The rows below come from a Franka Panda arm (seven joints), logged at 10 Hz.
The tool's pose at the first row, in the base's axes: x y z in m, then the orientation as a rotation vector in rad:
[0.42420, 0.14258, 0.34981, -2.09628, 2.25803, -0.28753]
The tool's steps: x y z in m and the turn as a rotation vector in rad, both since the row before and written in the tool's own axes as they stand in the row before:
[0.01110, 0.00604, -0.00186, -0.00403, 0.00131, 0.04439]
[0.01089, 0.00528, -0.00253, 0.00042, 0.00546, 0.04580]
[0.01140, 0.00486, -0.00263, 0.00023, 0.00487, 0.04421]
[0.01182, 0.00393, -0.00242, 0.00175, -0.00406, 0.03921]
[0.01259, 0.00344, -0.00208, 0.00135, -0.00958, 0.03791]
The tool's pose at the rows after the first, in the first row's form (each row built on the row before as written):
[0.41705, 0.13215, 0.35164, -2.04533, 2.30431, -0.28263]
[0.41012, 0.12223, 0.35417, -1.99100, 2.35039, -0.28690]
[0.40303, 0.11208, 0.35686, -1.93753, 2.39356, -0.29026]
[0.39633, 0.10163, 0.35949, -1.88612, 2.42471, -0.28619]
[0.38955, 0.09052, 0.36178, -1.83437, 2.45038, -0.27607]

